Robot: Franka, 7 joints.
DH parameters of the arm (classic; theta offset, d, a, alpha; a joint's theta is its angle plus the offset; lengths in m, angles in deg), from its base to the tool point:
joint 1: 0 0.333 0 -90
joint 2: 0 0 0 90
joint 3: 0 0.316 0.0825 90
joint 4: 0 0 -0.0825 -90
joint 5: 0 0.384 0 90
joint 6: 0 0 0.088 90
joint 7: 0 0.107 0 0
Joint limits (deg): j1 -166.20..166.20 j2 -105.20..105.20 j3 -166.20..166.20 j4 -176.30..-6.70 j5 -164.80..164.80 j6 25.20..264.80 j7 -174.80..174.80
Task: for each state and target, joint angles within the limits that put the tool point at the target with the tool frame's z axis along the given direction. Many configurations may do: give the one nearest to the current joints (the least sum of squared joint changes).
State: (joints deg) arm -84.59 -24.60 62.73 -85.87 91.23 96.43 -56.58
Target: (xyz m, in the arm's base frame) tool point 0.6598 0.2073 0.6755 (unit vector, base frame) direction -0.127 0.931 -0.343
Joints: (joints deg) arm -136.52 -45.92 102.90 -54.48 121.38 66.37 -56.58
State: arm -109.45 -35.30 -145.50 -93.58 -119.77 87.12 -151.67
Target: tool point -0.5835 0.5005 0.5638 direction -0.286 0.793 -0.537
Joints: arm -77.50 -50.91 -108.90 -63.66 -96.47 120.21 -151.67
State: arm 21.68 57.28 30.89 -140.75 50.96 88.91 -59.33
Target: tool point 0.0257 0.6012 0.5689 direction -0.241 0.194 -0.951
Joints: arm 40.86 5.51 47.13 -96.39 11.12 110.62 -59.33
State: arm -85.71 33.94 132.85 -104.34 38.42 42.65 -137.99
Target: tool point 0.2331 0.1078 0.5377 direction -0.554 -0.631 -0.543
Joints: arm -82.85 51.77 134.92 -128.56 -10.80 33.16 -137.99
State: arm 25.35 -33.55 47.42 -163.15 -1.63 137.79 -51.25
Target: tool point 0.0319 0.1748 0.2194 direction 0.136 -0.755 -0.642
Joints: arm 46.14 -33.59 50.81 -176.20 10.24 102.86 -51.25
